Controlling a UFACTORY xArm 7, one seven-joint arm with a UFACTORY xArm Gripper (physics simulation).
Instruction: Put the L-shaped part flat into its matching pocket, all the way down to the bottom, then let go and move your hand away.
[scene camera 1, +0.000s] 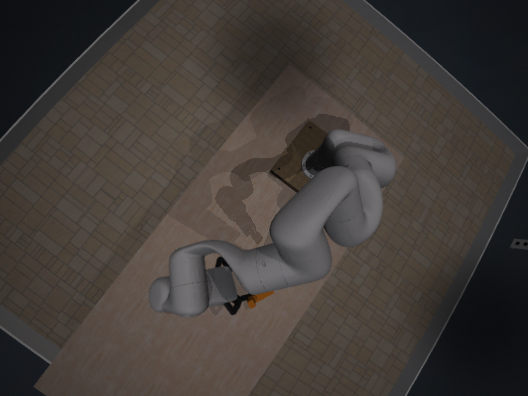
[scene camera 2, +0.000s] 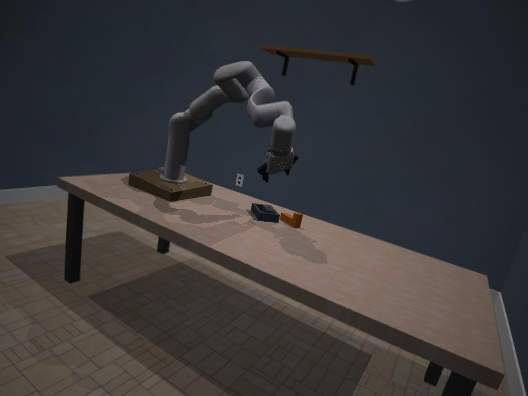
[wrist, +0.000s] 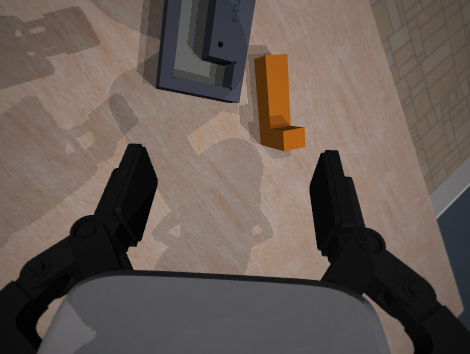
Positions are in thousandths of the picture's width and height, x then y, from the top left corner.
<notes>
My gripper (scene camera 1: 461, 711) is open and holds nothing. Also in view: an orange L-shaped part (wrist: 578, 202). Further things: a dark block with L-shaped pocket (wrist: 424, 157).
My gripper shows as well in the wrist view (wrist: 495, 468).
</notes>
